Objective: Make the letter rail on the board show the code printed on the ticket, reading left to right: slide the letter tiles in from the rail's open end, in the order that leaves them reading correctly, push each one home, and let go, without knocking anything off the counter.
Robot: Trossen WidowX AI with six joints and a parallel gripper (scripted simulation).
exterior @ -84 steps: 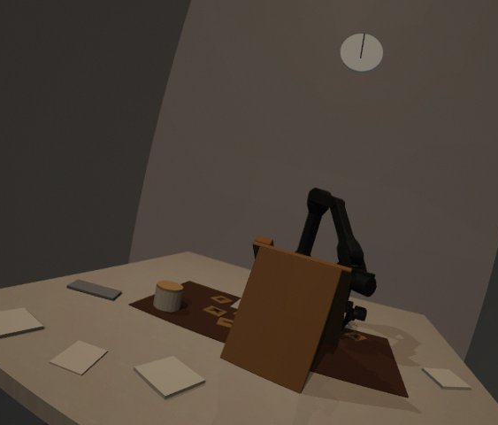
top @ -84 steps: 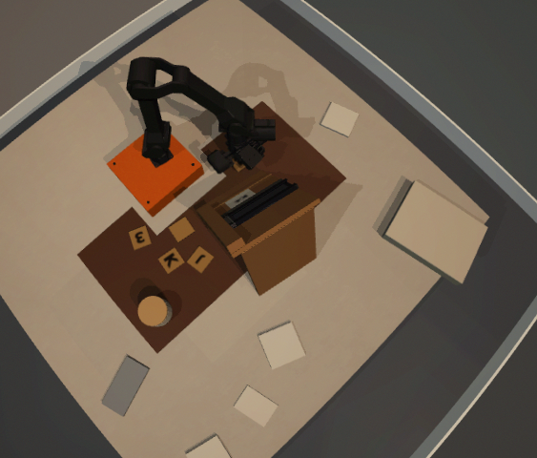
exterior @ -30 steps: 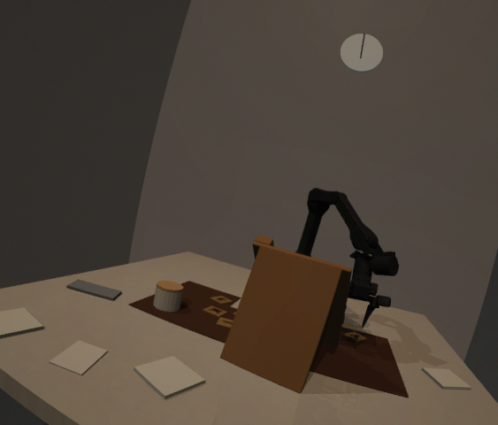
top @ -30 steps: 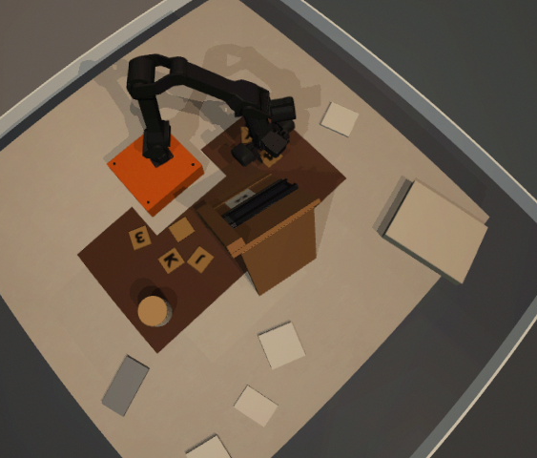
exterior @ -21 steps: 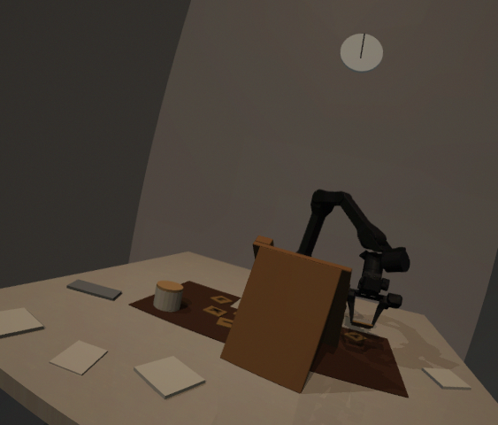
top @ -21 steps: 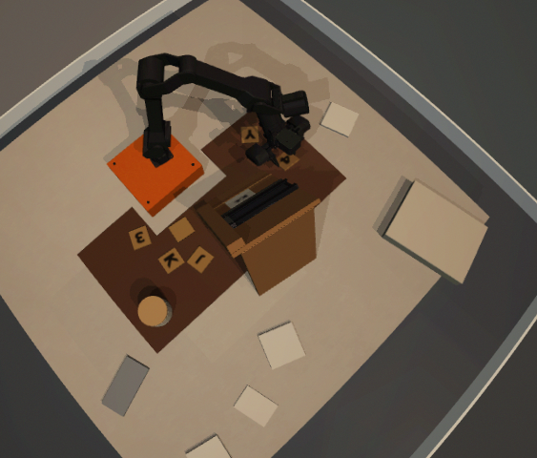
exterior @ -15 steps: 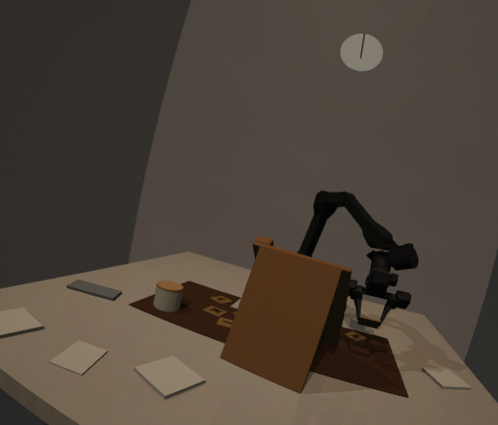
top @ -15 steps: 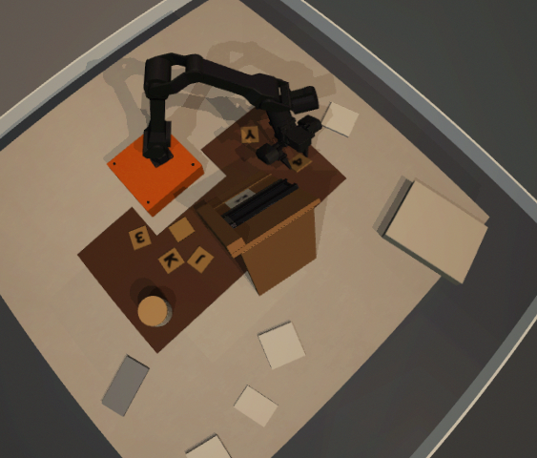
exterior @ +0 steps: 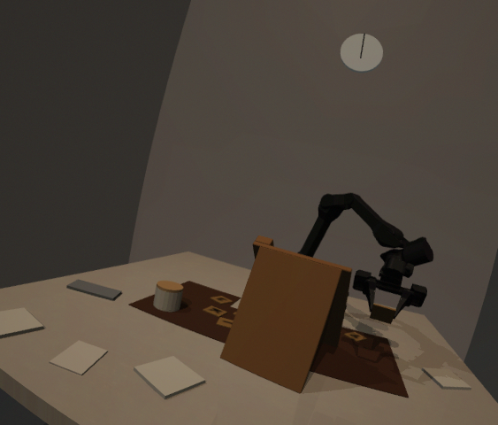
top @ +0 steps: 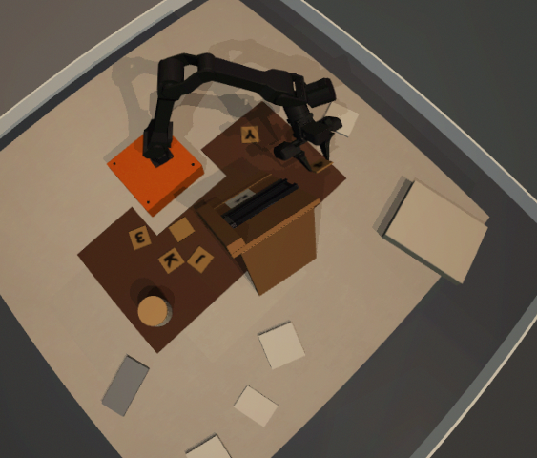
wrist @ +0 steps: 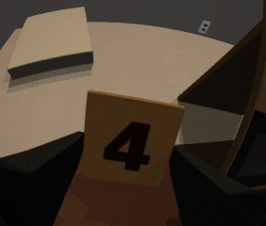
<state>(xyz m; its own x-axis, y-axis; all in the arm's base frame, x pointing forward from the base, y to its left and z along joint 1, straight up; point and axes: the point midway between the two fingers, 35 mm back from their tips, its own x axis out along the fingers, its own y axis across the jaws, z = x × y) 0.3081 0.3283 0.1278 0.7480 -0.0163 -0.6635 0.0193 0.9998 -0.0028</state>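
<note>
Now: the tile marked 4 right at my gripper tip. Round my gripper tip: dark brown mat: 310 mm to the right, 170 mm below, 130 mm behind; then pale ticket: 210 mm to the right, 80 mm below, 60 mm behind; then tile marked y: 260 mm behind, 170 mm below, 50 mm to the right.
</note>
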